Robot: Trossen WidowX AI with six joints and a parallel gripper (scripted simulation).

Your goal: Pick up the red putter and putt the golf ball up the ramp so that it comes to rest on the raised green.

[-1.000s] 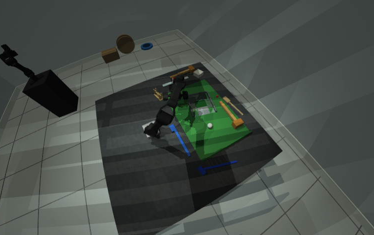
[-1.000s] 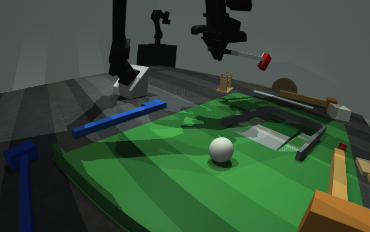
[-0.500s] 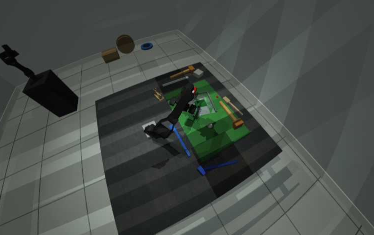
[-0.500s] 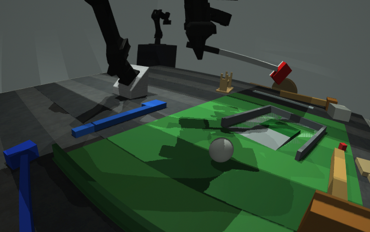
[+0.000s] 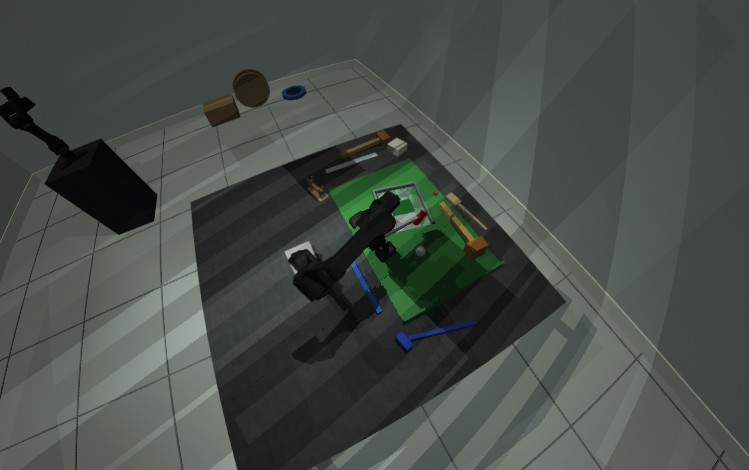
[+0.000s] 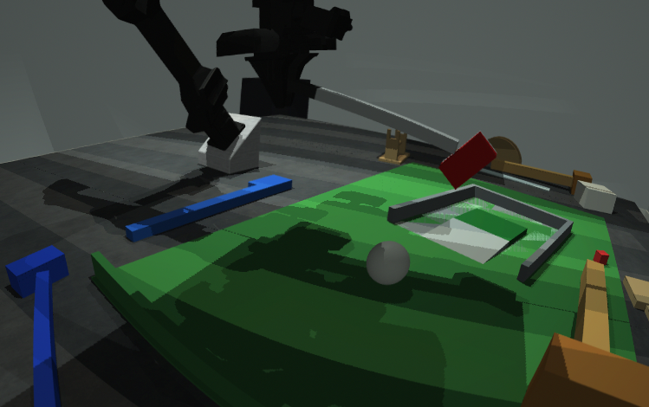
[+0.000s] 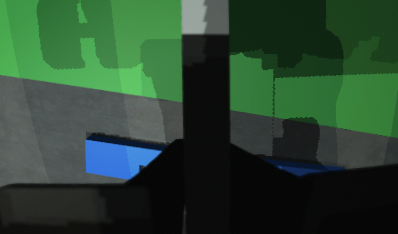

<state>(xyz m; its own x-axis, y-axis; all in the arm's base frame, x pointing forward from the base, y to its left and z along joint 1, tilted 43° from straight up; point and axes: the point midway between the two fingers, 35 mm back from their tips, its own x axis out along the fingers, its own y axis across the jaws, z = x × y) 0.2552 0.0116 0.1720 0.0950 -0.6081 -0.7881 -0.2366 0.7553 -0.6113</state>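
Now: the red putter 110 mm ahead of my gripper tip and 30 mm to the left of it. From my gripper tip the other things lie so: white golf ball 190 mm ahead, 120 mm below, 40 mm to the right; tan stand 470 mm to the left, 110 mm below, 100 mm behind; green mat 220 mm ahead, 140 mm below, 110 mm to the left.
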